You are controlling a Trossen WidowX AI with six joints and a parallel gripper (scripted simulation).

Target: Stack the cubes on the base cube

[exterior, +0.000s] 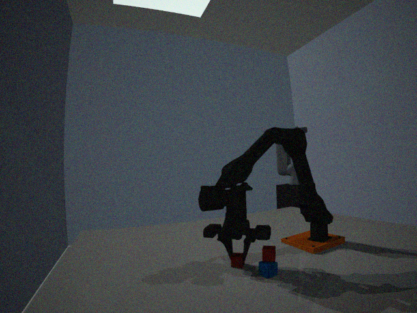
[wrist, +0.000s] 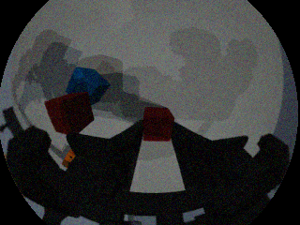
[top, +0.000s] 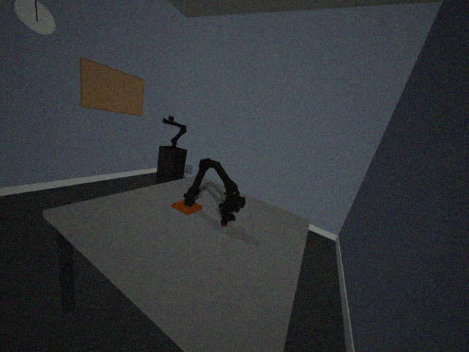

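Now: gripper tip 90 mm to the right of the red cube, 40 mm past it and 30 mm below it. Round my gripper tip: blue base cube 100 mm to the left, 20 mm behind.
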